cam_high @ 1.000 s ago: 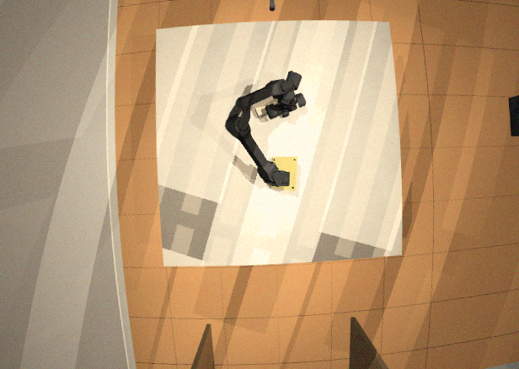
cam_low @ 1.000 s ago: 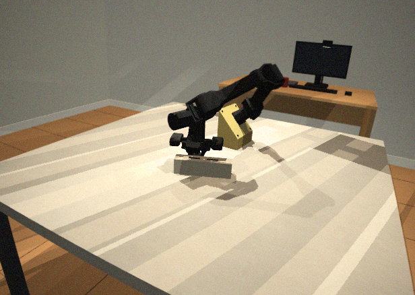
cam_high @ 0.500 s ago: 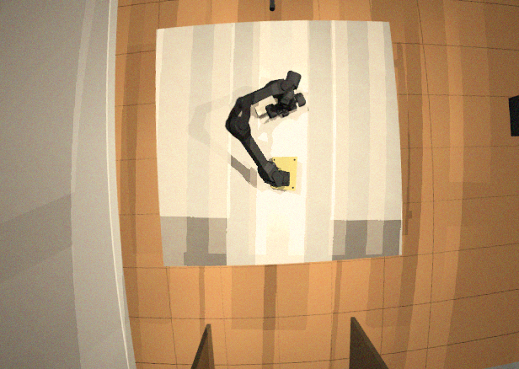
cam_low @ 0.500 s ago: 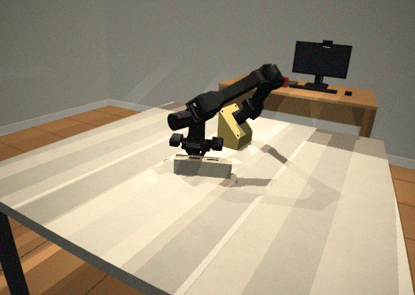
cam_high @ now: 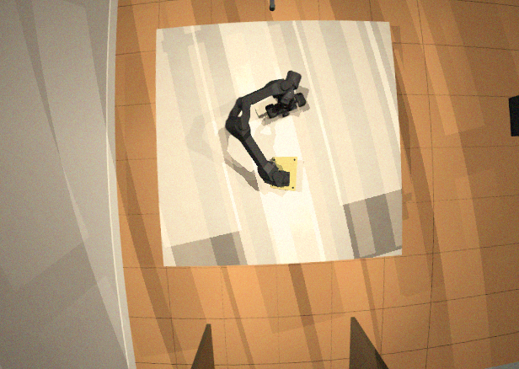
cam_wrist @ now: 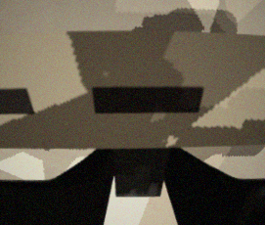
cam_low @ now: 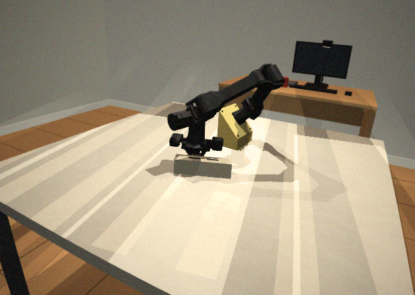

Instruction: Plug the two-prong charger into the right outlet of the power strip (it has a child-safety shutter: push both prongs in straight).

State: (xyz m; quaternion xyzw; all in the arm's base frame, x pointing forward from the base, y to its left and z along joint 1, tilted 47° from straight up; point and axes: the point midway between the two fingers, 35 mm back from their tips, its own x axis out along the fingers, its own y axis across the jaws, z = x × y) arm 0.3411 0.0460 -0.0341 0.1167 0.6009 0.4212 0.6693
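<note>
The dark charger is 20 mm ahead of my gripper tip, 10 mm to the left of it and 10 mm above it.
</note>
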